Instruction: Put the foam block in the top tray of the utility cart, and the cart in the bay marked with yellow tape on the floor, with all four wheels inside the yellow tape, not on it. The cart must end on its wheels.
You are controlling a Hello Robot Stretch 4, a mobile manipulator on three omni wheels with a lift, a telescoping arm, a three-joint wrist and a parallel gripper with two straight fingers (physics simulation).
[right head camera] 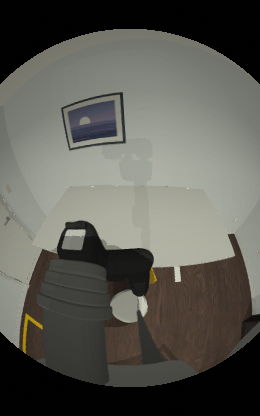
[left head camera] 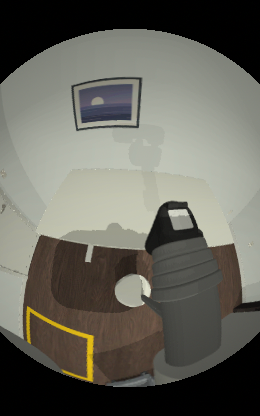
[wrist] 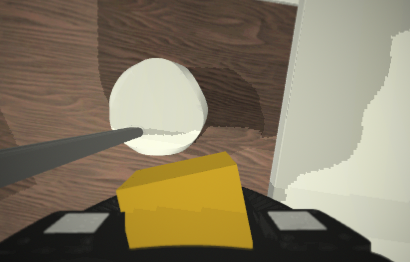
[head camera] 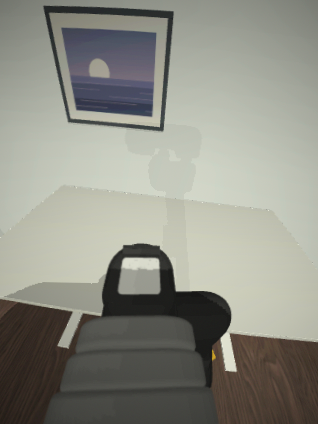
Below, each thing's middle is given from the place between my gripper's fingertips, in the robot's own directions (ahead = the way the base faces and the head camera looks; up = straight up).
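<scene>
Yellow foam block (wrist: 199, 201): my gripper is 1 cm to the left of it and 2 cm below it. Framed picture (head camera: 113, 70): 28 cm to the left of my hand, 93 cm ahead of it and 50 cm above it.
</scene>
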